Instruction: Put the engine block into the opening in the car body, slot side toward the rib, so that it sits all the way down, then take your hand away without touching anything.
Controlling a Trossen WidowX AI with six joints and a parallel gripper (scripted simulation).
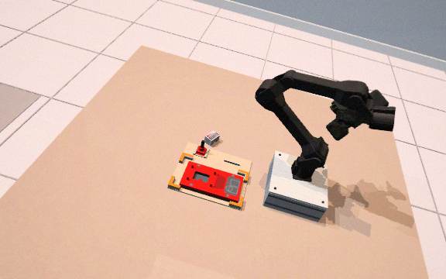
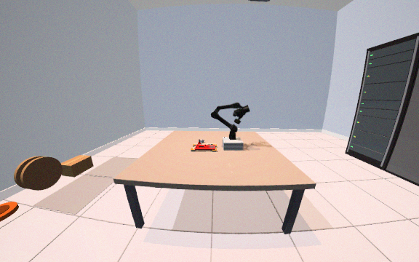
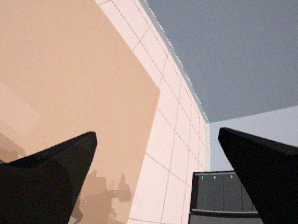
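Now: the engine block 45 cm ahead of my gripper tip, 4 cm to the right of it and 27 cm below it.
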